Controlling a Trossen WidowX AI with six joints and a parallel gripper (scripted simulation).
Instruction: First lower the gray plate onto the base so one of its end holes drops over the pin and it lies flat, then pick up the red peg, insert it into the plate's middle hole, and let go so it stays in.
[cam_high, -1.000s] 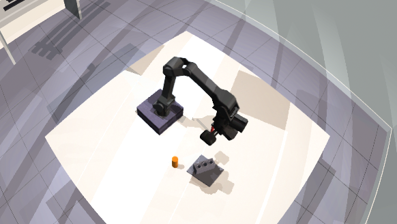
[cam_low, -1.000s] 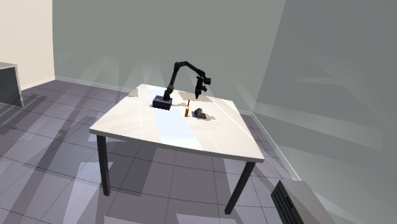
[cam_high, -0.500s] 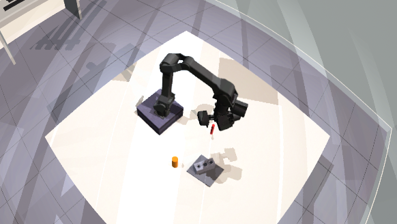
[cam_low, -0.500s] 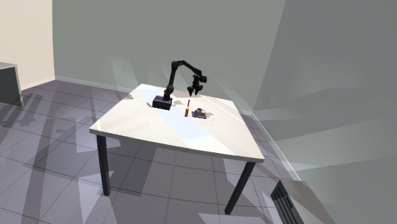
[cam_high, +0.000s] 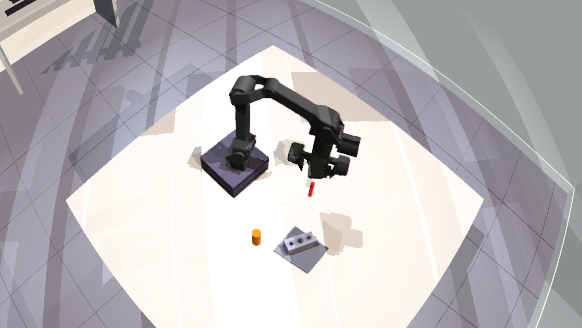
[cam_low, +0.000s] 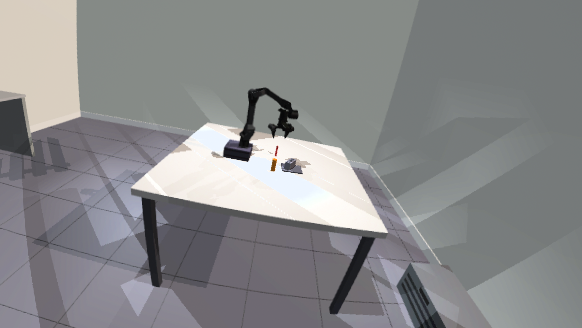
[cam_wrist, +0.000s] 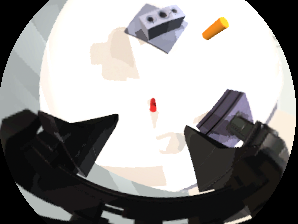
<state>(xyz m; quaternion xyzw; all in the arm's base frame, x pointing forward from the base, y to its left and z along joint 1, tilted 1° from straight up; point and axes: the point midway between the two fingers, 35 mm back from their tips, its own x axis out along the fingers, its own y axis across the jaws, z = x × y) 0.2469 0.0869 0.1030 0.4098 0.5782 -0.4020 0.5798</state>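
Right now my gripper tip is 100 mm above the red peg. The rest, counted from my gripper tip: orange cylinder (260 mm to the right, 100 mm below, 40 mm behind); then base (180 mm to the right, 130 mm below, 100 mm ahead); then gray plate (190 mm to the right, 90 mm below, 80 mm ahead).
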